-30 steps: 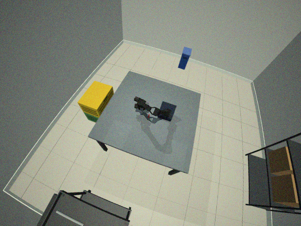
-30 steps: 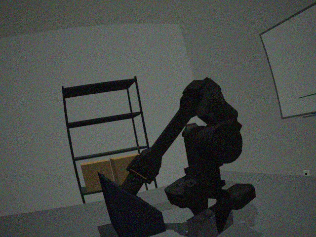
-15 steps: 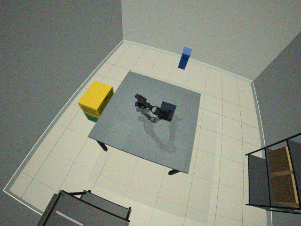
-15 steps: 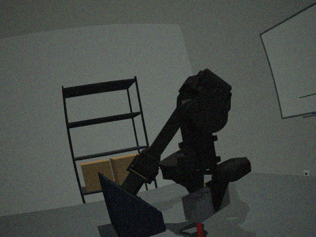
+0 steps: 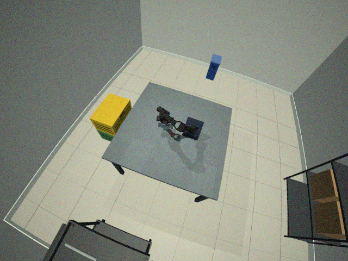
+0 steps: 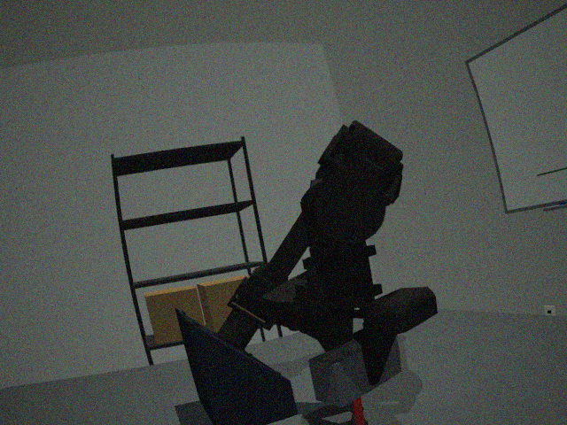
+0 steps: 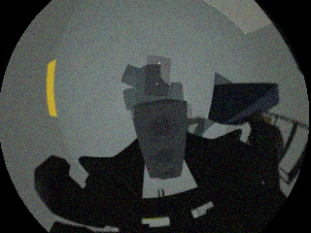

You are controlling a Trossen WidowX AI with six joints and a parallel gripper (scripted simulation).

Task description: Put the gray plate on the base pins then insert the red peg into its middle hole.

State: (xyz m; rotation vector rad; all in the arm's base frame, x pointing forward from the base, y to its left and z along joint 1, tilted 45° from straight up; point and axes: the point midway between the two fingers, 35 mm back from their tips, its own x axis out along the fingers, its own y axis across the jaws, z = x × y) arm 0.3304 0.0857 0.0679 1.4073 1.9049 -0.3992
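Now: the gray base 2 cm ahead of my gripper tip, 12 cm to the right of it and 12 cm below it. Round my gripper tip: gray plate (3 cm above); then red peg (12 cm behind, 4 cm to the left, 9 cm below).
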